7 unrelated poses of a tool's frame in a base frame.
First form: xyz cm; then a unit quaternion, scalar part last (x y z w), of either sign.
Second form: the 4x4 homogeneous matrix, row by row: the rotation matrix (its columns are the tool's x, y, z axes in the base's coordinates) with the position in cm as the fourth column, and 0 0 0 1 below. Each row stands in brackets. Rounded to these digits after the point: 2 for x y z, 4 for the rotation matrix.
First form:
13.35 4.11 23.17 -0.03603 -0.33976 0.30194 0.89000
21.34 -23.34 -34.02 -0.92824 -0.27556 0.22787 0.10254
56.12 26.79 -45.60 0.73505 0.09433 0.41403 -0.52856
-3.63 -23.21 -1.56 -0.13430 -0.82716 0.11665 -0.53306
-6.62 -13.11 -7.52 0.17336 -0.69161 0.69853 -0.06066
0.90 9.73 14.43 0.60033 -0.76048 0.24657 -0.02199
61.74 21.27 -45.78 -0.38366 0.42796 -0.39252 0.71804
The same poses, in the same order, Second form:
[[0.5868 -0.5130 -0.6265 13.35], [0.5619 0.8151 -0.1410 4.11], [0.5830 -0.2693 0.7665 23.17], [0 0 0 1]]
[[0.7443 0.4648 -0.4795 21.34], [0.5583 -0.8271 0.0648 -23.34], [-0.3665 -0.3159 -0.8751 -34.02], [0 0 0 1]]
[[0.6394 0.5764 0.5090 56.12], [-0.2990 -0.4234 0.8552 26.79], [0.7084 -0.6989 -0.0984 -45.60], [0 0 0 1]]
[[-0.3956 0.3465 0.8505 -3.63], [0.0978 0.9367 -0.3362 -23.21], [-0.9132 -0.0498 -0.4045 -1.56], [0 0 0 1]]
[[-0.9325 -0.1550 0.3261 -6.62], [-0.3245 -0.0360 -0.9452 -13.11], [0.1583 -0.9873 -0.0168 -7.52], [0 0 0 1]]
[[-0.2782 -0.9022 0.3295 0.90], [-0.9239 0.1576 -0.3486 9.73], [0.2626 -0.4014 -0.8774 14.43], [0 0 0 1]]
[[0.3256 0.2353 0.9158 61.74], [-0.8921 0.3975 0.2150 21.27], [-0.3134 -0.8869 0.3393 -45.78], [0 0 0 1]]

